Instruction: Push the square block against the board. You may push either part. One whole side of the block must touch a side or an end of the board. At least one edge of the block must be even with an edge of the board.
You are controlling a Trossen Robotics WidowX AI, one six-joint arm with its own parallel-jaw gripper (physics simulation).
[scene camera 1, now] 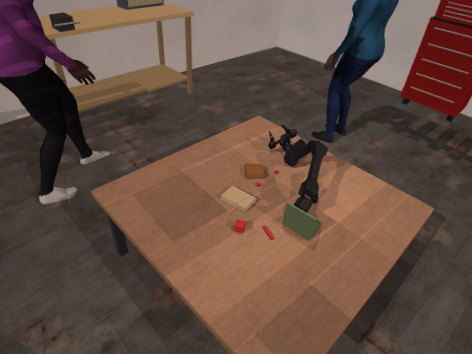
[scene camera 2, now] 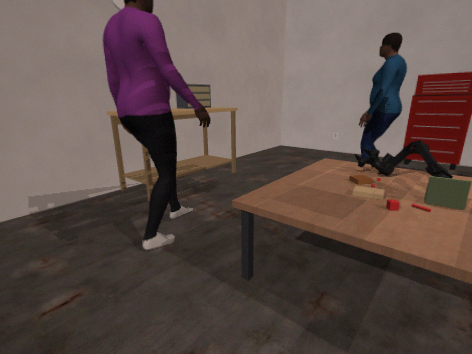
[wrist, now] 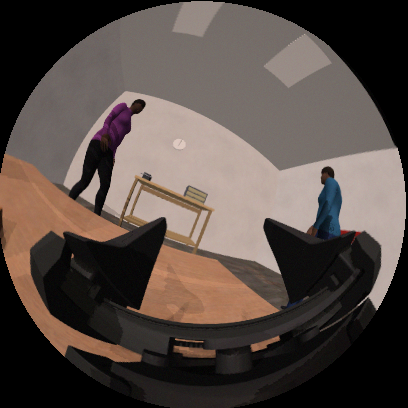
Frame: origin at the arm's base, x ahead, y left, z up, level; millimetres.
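Seen in the pictures: gripper, fingertip midpoint: (scene camera 1: 275, 128) (scene camera 2: 359, 151) (wrist: 216, 222); arm's base at its link origin: (scene camera 1: 300, 209) (scene camera 2: 439, 186).
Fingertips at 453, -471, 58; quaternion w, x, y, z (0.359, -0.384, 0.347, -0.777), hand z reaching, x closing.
Note:
Offsets run from my fingertips to a thing's top centre, as dx, dy, dz.
A brown squarish block {-71, +305, -110} (scene camera 1: 254, 171) (scene camera 2: 361, 179) lies flat on the table. A tan rectangular board {-146, +548, -110} (scene camera 1: 238, 199) (scene camera 2: 369, 192) lies flat, nearer scene camera 1, turned at an angle to the block. A gap separates the two. A red cube {-271, +695, -100} (scene camera 1: 240, 226) (scene camera 2: 393, 205) sits apart on the other side of the board. My gripper (scene camera 1: 277, 130) (scene camera 2: 363, 154) (wrist: 216, 222) is open and empty, raised above the far part of the table, beyond the brown block and touching neither part. In the wrist view, the fingers stand wide apart.
A green panel (scene camera 1: 301, 221) (scene camera 2: 447, 193) stands upright by the arm's base. A red stick {-387, +628, -126} (scene camera 1: 268, 232) (scene camera 2: 421, 207) lies between it and the cube. Small red balls {-151, +382, -124} (scene camera 1: 258, 184) {-166, +219, -124} (scene camera 1: 276, 172) lie near the brown block. Two people stand beyond the table (scene camera 1: 165, 240).

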